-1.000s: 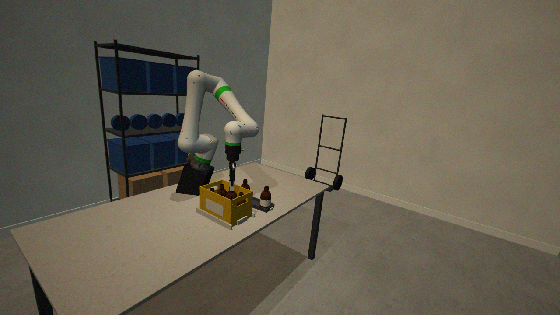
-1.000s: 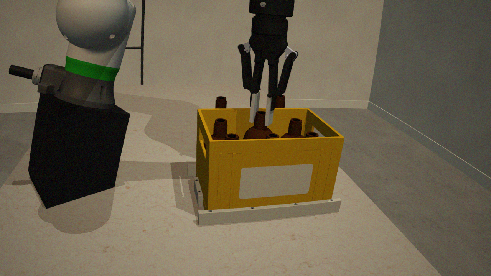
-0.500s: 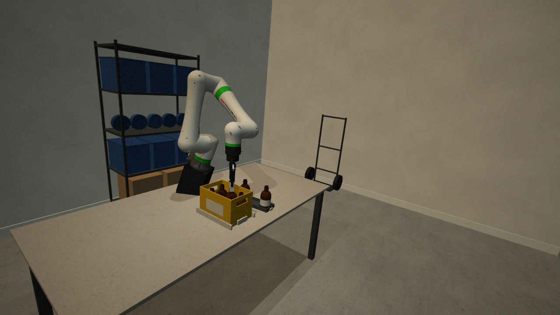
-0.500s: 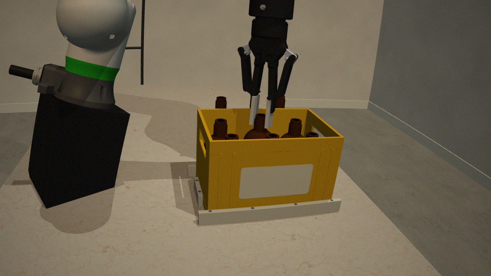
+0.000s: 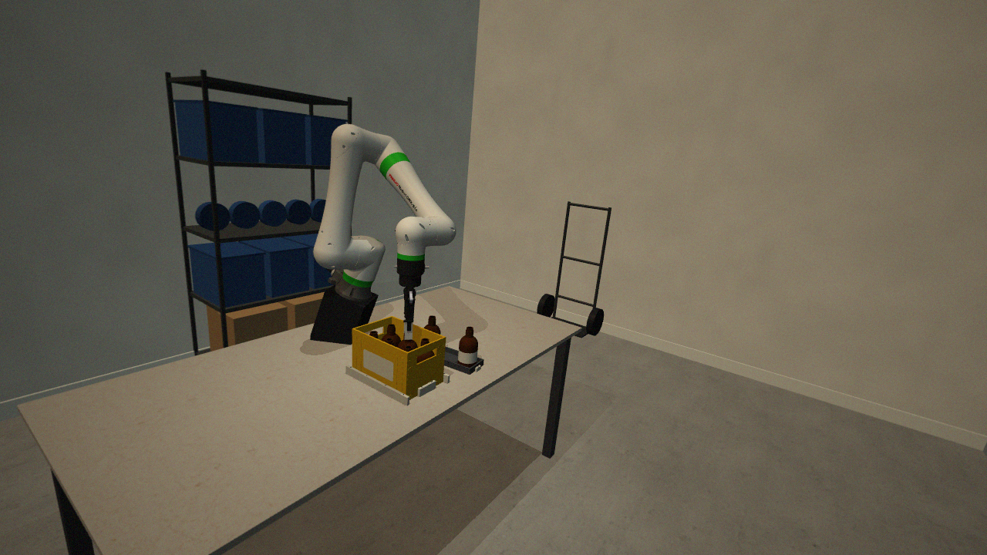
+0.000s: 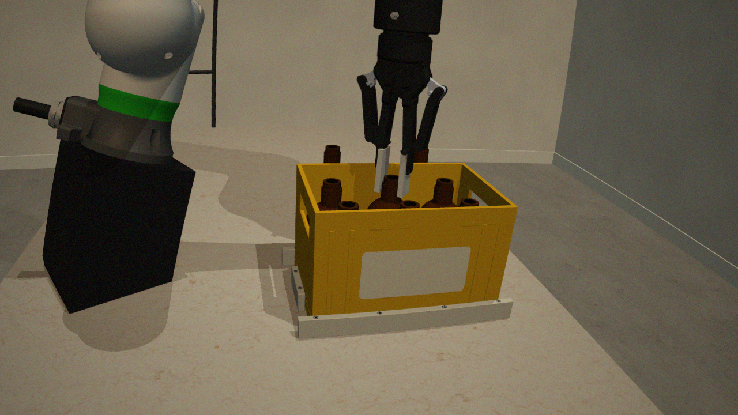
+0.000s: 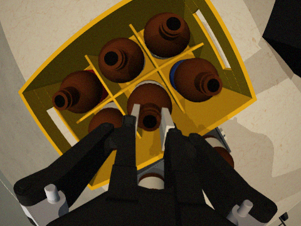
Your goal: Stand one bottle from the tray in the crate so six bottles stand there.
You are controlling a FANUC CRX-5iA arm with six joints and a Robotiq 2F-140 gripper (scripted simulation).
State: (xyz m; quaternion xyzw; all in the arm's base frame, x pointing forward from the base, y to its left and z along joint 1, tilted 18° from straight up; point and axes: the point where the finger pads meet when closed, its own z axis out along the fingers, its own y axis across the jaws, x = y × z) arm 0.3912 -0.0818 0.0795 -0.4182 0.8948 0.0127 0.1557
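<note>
Now: the yellow crate 40 mm to the right of my hand and 90 mm below it. From my hand the other things lie so: grey tray (30 mm ahead, 190 mm to the left, 170 mm below).
</note>
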